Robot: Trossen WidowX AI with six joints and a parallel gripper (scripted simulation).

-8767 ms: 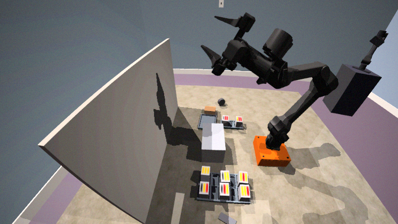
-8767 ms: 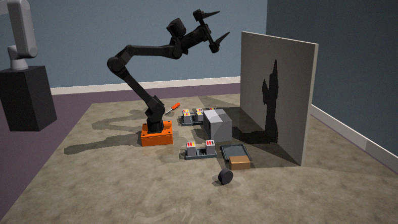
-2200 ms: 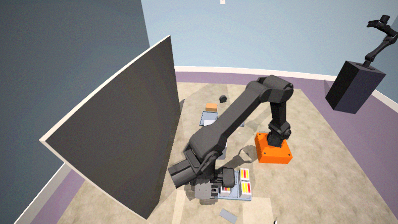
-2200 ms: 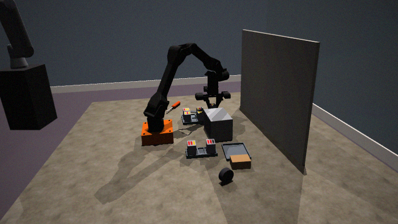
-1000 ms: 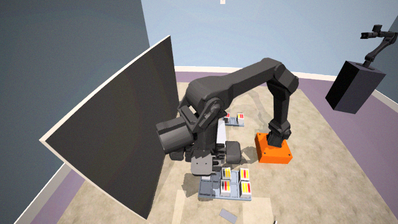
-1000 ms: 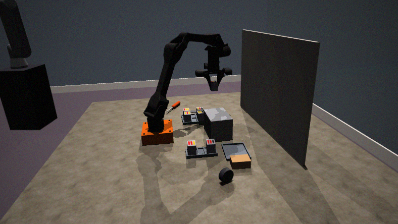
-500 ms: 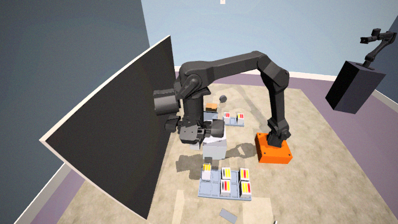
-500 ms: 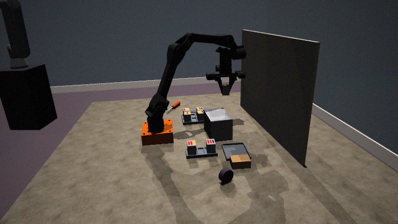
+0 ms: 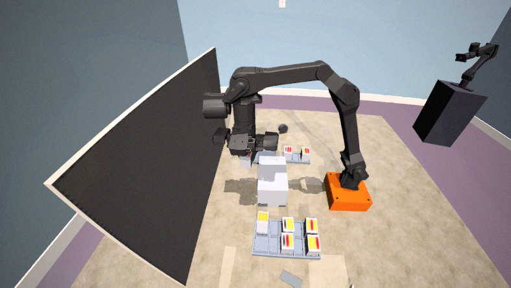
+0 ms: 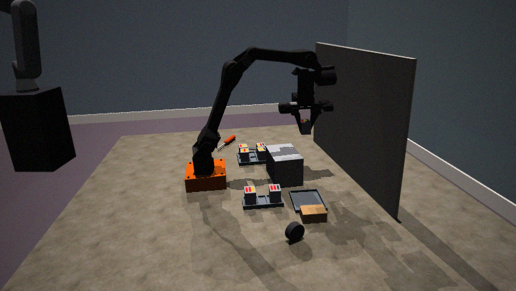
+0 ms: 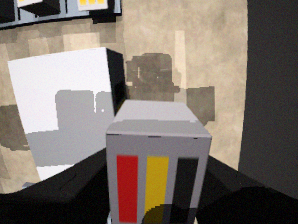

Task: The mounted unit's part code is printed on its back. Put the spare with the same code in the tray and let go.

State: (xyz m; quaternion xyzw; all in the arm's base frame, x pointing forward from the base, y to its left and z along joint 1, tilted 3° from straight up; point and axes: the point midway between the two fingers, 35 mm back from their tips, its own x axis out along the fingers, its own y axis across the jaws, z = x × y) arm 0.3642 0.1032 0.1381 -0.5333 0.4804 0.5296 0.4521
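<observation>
Now: the grey-blue tray 220 mm to the right of my gripper tip and 170 mm below it. From my gripper tip the other things lie so: tall white panel (160 mm ahead, 20 mm to the left, 60 mm above); then plain grey box (80 mm behind, 30 mm to the right, 120 mm below); then grey spare (20 mm above).
</observation>
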